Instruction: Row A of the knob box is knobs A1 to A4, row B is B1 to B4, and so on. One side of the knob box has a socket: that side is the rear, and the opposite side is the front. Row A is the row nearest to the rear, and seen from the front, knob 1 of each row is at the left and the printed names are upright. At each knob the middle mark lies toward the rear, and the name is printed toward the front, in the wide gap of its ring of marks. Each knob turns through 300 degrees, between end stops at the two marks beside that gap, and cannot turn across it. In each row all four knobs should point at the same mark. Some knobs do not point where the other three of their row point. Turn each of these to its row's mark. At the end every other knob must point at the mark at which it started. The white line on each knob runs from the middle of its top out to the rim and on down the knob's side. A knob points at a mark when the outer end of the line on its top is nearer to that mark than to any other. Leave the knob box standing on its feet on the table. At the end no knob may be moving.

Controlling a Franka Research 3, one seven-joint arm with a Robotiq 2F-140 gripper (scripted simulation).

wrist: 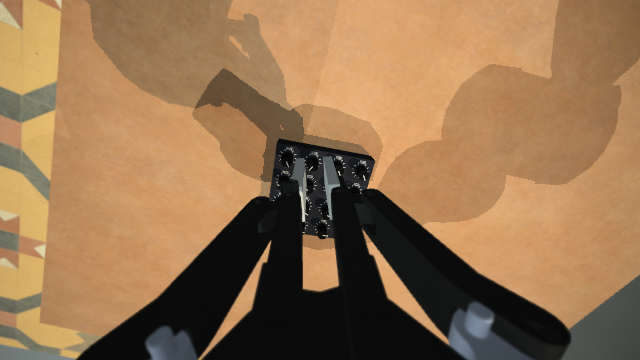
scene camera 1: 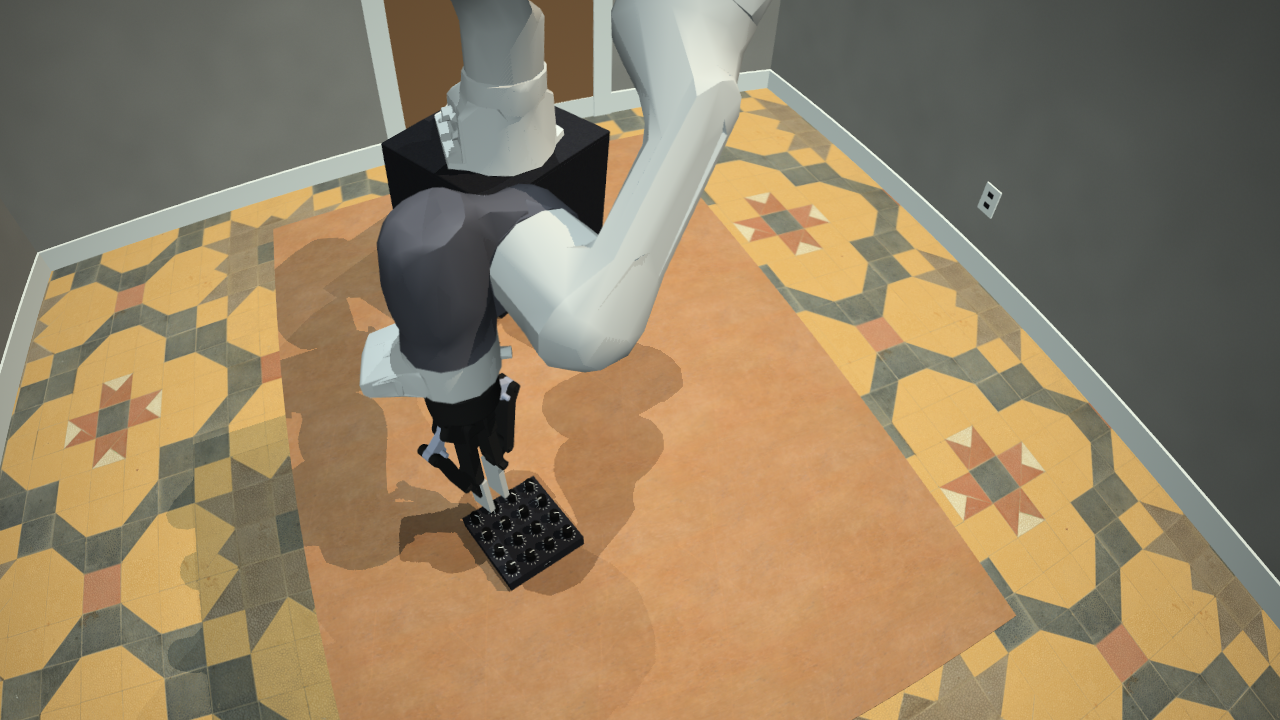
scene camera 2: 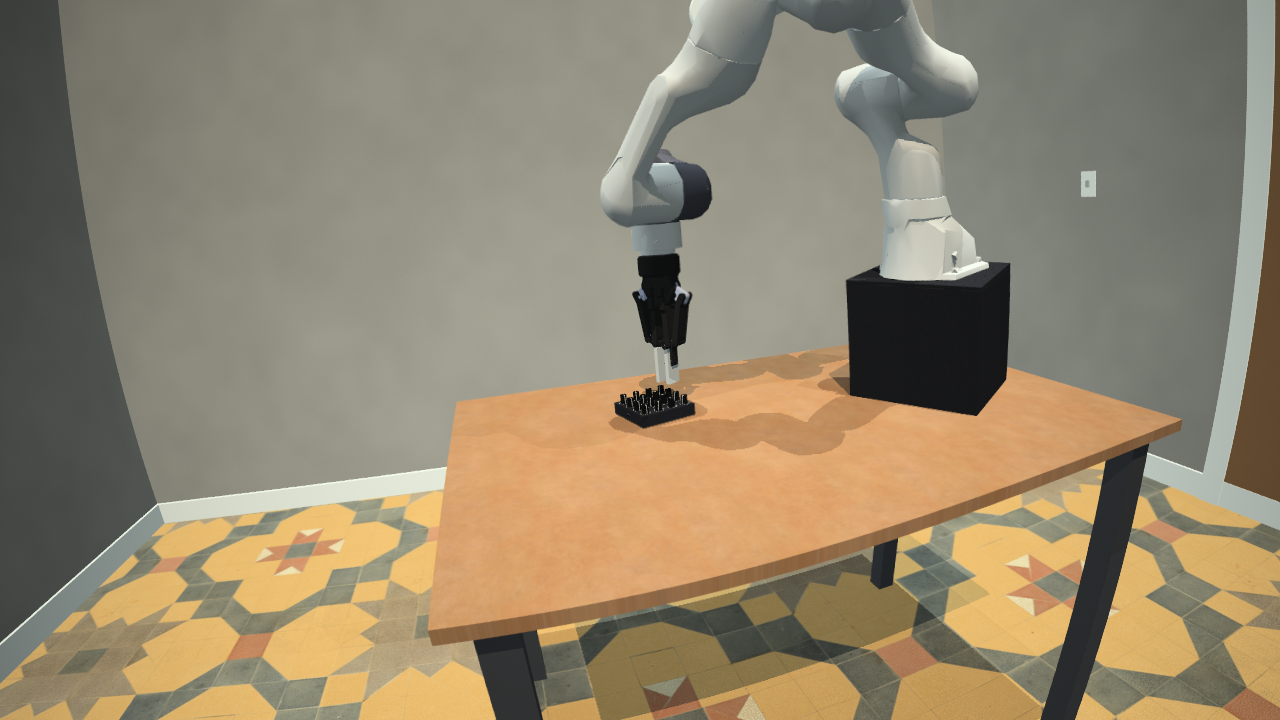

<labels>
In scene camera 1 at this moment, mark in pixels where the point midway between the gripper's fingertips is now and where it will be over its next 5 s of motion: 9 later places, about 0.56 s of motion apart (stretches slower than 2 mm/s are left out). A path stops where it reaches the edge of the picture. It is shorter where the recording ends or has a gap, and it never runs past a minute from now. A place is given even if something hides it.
The gripper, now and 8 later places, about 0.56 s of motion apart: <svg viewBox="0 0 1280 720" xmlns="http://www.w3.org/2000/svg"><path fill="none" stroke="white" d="M492 497L492 500L493 504L494 506L490 501L488 493L484 482L472 443L471 434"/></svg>
</labels>
